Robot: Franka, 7 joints.
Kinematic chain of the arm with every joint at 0, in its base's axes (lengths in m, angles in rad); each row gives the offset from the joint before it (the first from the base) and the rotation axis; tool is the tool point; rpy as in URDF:
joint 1: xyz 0 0 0.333 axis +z
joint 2: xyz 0 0 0 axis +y
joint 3: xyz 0 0 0.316 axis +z
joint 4: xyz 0.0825 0 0 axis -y
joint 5: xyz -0.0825 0 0.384 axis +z
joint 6: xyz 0 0 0 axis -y
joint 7: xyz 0.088 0 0 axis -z
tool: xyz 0 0 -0.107 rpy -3.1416 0 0
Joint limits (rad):
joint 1: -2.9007..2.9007
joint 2: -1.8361..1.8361
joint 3: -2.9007..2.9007
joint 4: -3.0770..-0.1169
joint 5: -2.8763..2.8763
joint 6: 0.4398..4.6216
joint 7: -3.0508..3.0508
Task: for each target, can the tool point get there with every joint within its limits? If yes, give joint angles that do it. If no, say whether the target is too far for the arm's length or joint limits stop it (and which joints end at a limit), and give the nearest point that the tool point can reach.
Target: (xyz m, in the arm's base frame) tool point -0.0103 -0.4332 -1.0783
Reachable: no: too far | nearest point -0.0082 -0.3466 -0.3570 | short by 0.727 m
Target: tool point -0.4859 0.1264 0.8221
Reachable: yes | joints -1.1165 -1.4828 -0.8092 -1.6551 1.7539 1.9239 1.5107
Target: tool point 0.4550 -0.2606 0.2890
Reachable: yes | joints -0.5107 0.1403 0.0368 -2.3011 -1.5426 2.2772 -0.0144
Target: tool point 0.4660 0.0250 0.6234
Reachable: yes | joints 0.9526 -0.4480 -0.5895 -2.3180 0.7959 3.5509 -0.9428
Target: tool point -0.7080 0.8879 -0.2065
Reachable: no: too far | nearest point -0.4831 0.6059 -0.0351 | short by 0.399 m
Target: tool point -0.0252 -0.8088 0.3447
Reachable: yes | joints 1.8815 -1.0658 2.3724 -0.8934 1.0341 1.9779 -1.6764
